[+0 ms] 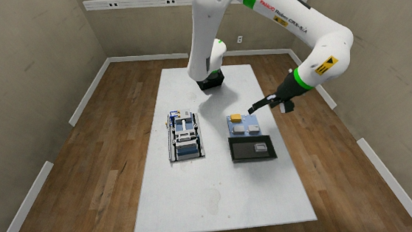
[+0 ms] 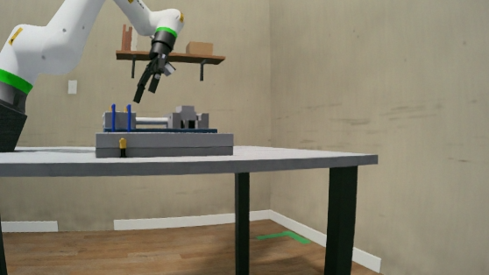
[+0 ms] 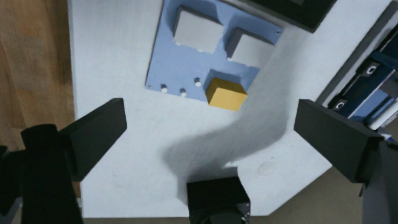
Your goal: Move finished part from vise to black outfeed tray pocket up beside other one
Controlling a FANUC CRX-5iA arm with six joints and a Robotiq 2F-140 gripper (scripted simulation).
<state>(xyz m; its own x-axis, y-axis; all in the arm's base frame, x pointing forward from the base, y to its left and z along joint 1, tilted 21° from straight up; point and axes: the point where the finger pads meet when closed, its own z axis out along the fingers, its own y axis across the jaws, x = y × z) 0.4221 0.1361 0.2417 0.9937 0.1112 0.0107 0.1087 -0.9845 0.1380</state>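
My hand is 70 mm past the vise screw rod, 410 mm to the left of it and 120 mm above it. The rest, counted from my hand: blue pallet (40 mm behind, 40 mm to the right, 190 mm below); then orange block (90 mm behind, 80 mm to the right, 170 mm below).
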